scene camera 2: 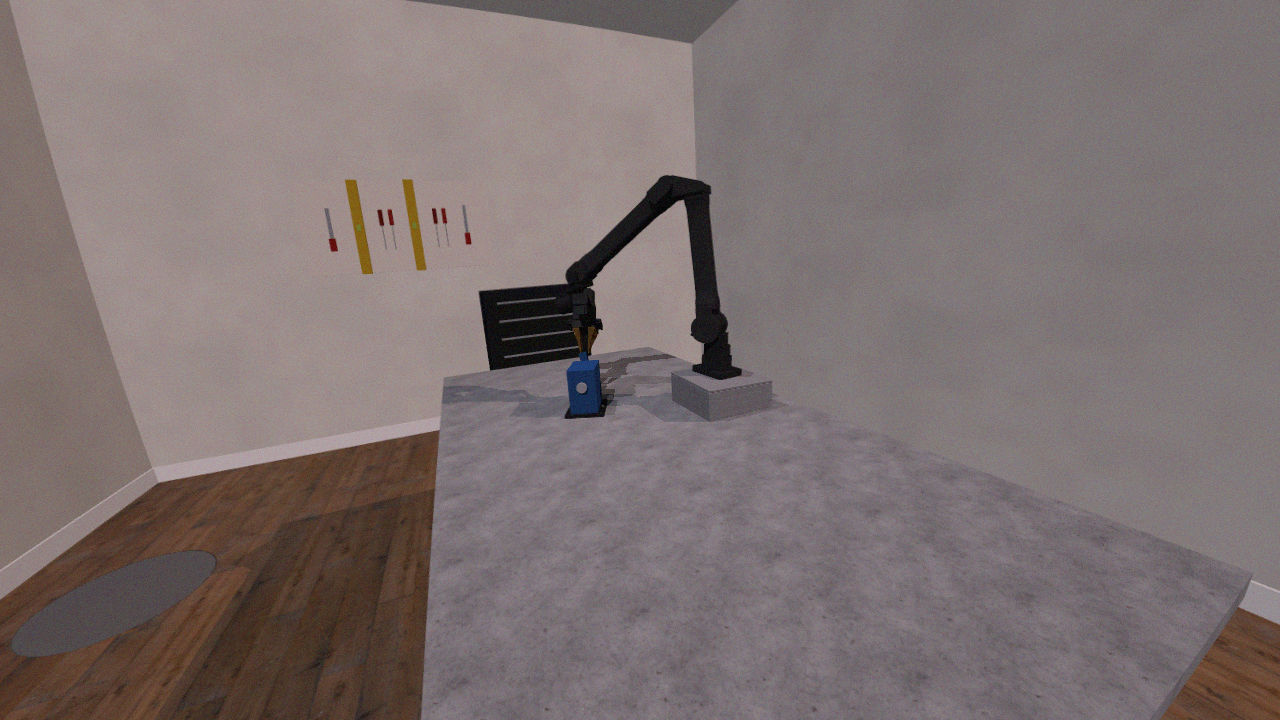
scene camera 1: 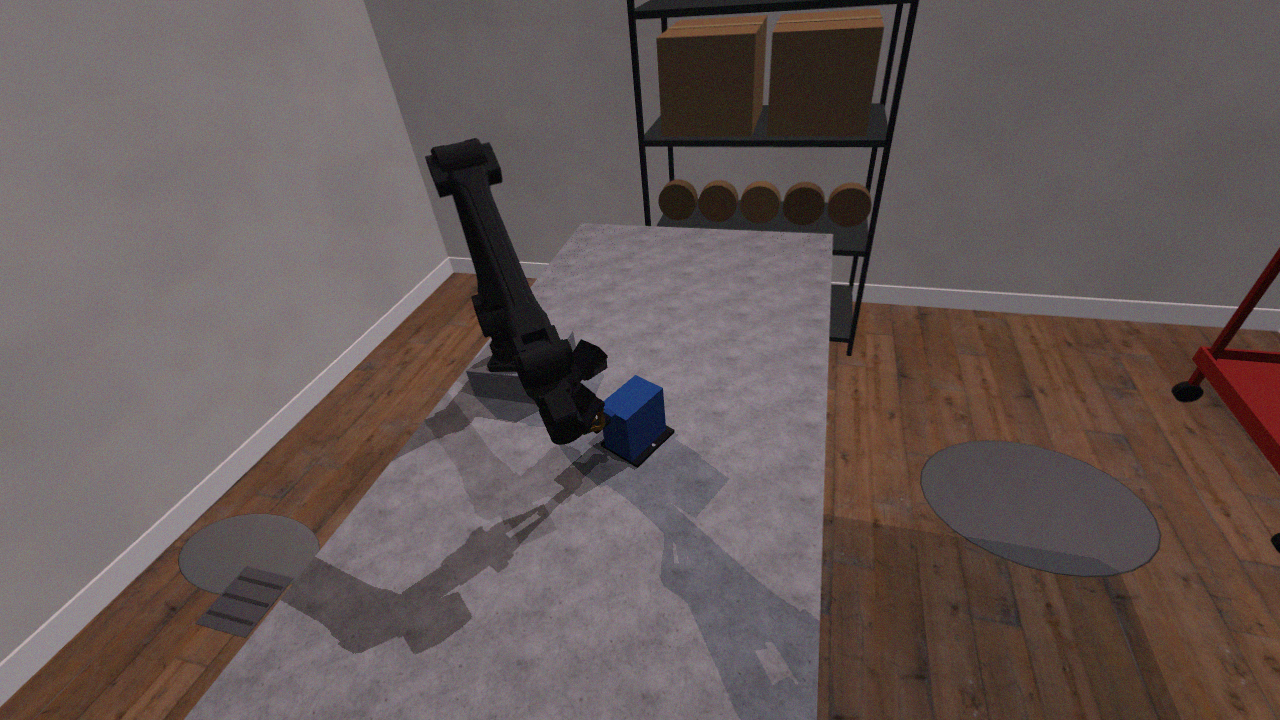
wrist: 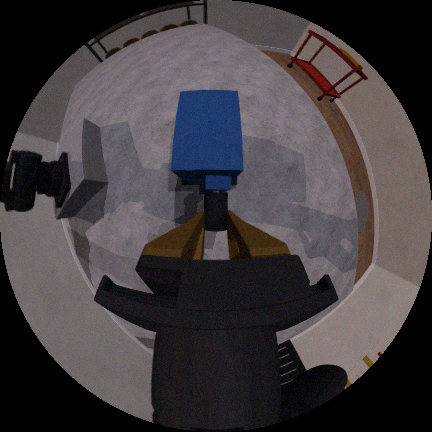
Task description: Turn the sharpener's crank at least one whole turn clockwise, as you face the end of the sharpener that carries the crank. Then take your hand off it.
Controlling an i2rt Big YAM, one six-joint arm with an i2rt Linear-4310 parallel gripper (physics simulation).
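Seen in the pictures: gripper, fingertip midpoint: [scene camera 2: 584,354] [scene camera 1: 598,424] [wrist: 215,215]; arm's base, link origin: [scene camera 2: 716,372] [scene camera 1: 512,356] [wrist: 61,179].
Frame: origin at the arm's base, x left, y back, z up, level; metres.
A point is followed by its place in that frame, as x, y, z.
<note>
The blue sharpener [scene camera 1: 637,417] @[-0.228, -0.336, 0.029] [scene camera 2: 584,392] @[-0.128, -0.349, -0.010] [wrist: 209,130] @[-0.199, -0.314, 0.047] stands upright on its dark base on the grey table. A round pale spot shows on the face turned to scene camera 2. In the wrist view a blue crank arm [wrist: 218,182] shows at the sharpener's near end, with a black crank handle [wrist: 216,210] @[-0.274, -0.273, 0.066] sticking out from it toward the gripper. My gripper [wrist: 215,215] @[-0.278, -0.269, 0.057] [scene camera 2: 583,351] @[-0.278, -0.269, 0.057] is shut on the black crank handle, with one orange-brown finger on each side. In scene camera 1 the fingers are partly hidden behind the wrist and beside the sharpener.
The arm's grey base block [scene camera 1: 508,386] @[-0.072, -0.004, -0.033] [scene camera 2: 721,394] @[0.115, -0.090, -0.016] [wrist: 92,165] @[-0.047, -0.102, -0.032] stands on the table [scene camera 1: 716,313] @[0.305, -0.483, -0.081] [scene camera 2: 716,537] @[0.449, -0.418, -0.081] beside the sharpener. A shelf rack [scene camera 1: 765,141] stands beyond the table's far end. A red cart [scene camera 1: 1244,380] [wrist: 315,80] stands on the floor.
</note>
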